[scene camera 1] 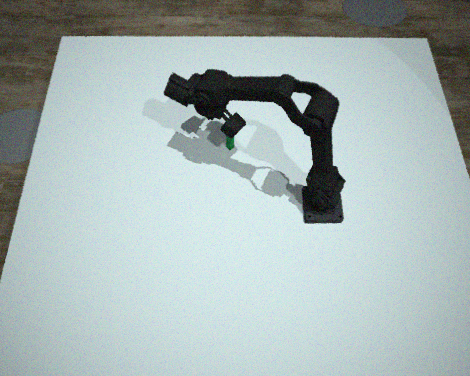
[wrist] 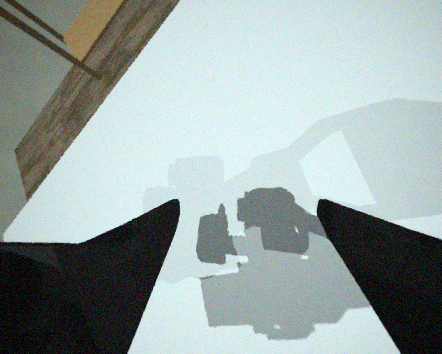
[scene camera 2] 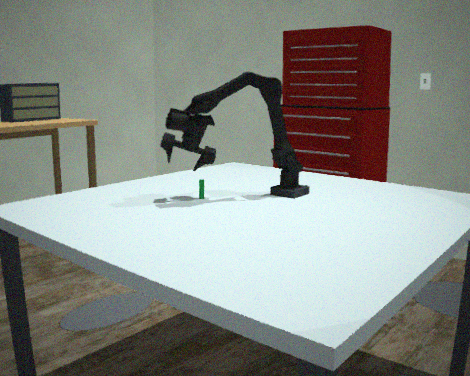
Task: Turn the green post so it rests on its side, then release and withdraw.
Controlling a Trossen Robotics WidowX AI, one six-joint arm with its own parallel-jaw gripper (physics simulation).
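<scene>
The green post (scene camera 1: 230,143) (scene camera 2: 201,189) stands upright on the white table (scene camera 1: 200,280) (scene camera 2: 240,260). Its upper part is hidden behind a gripper finger in scene camera 1. The black gripper (scene camera 2: 182,166) (wrist: 248,201) is open and empty, with its fingers spread wide. In scene camera 2 it hangs above the table, with its fingertips higher than the top of the post and the right one nearly over it. The post does not show in the wrist view.
The arm's base (scene camera 1: 323,212) (scene camera 2: 290,191) stands on the table to the right of the post. Arm shadows lie around the post. A red drawer cabinet (scene camera 2: 335,75) and a wooden bench (scene camera 2: 75,123) with a drawer box (scene camera 2: 35,102) stand beyond the table.
</scene>
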